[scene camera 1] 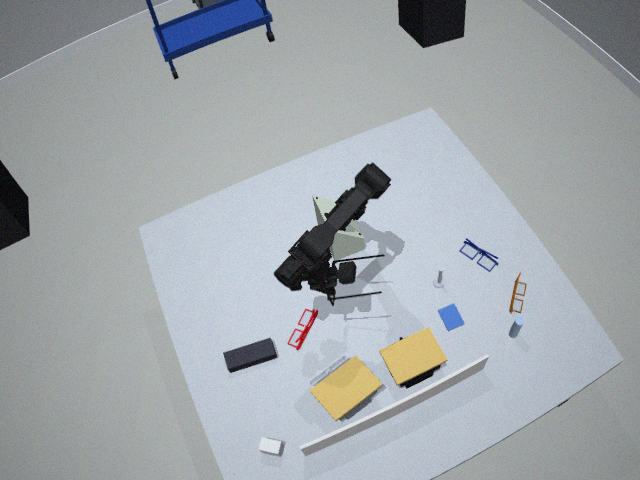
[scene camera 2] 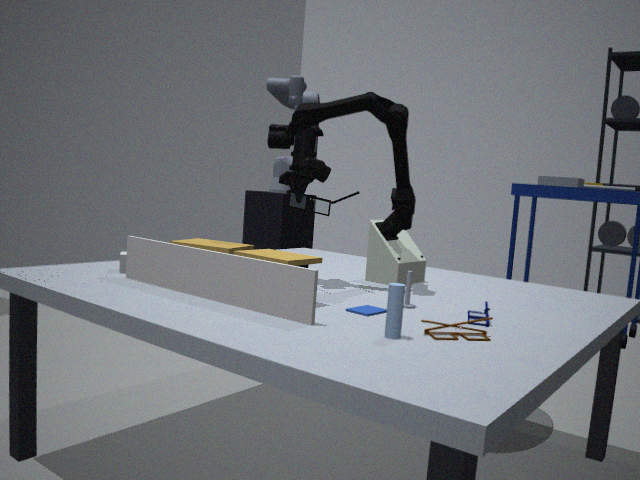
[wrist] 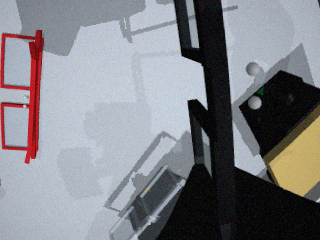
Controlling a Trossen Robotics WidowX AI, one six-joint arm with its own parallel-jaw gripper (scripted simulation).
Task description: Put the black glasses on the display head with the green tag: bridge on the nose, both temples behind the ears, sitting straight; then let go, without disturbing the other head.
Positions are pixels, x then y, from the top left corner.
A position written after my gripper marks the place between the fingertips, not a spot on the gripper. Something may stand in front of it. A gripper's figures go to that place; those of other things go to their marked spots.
Scene:
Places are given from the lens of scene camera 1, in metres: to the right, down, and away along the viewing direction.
my gripper (scene camera 1: 332, 294): 0.04, 0.15, 1.55
dark box (scene camera 1: 261, 351): -0.18, 0.34, 1.67
white wall (scene camera 1: 474, 367): 0.45, 0.37, 1.51

